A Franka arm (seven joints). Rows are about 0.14 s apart.
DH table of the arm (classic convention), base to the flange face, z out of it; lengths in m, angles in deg. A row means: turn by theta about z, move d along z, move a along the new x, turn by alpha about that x. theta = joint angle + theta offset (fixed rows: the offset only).
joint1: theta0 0, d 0.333, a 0, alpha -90
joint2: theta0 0, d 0, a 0, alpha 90
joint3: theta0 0, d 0.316, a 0.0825, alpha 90
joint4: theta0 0, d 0, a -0.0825, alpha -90
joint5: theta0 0, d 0.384, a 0, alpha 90
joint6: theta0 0, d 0, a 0.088, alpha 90
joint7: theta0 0, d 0.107, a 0, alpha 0
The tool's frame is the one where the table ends.
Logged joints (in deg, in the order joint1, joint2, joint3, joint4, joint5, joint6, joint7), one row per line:
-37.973 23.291 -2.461 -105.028 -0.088 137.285 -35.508
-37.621 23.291 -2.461 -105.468 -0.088 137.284 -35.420
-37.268 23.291 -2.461 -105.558 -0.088 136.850 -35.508
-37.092 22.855 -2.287 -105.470 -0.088 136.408 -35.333
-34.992 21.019 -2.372 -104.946 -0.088 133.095 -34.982
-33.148 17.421 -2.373 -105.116 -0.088 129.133 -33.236
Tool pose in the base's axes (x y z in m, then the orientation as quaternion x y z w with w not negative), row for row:
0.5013 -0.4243 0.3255 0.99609 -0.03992 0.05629 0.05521
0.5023 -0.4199 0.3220 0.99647 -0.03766 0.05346 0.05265
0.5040 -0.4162 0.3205 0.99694 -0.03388 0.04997 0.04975
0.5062 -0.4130 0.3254 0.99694 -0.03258 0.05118 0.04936
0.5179 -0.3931 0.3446 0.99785 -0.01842 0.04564 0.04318
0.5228 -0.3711 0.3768 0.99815 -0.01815 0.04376 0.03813
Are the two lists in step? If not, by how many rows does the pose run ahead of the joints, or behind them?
They are in step.
